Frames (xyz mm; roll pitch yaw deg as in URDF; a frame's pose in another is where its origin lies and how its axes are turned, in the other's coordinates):
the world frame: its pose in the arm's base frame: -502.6 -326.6 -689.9 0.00 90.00 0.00
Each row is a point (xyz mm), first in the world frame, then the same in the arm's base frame.
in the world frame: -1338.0 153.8 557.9
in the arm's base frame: 55.3 -172.8 648.1
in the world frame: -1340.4 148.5 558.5
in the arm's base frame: 55.9 -178.1 650.5
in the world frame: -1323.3 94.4 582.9
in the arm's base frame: 80.3 -232.2 633.4
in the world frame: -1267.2 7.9 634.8
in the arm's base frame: 132.2 -318.7 577.3
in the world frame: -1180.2 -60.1 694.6
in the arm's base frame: 192.0 -386.7 490.3
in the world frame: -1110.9 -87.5 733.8
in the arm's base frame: 231.2 -414.1 421.0
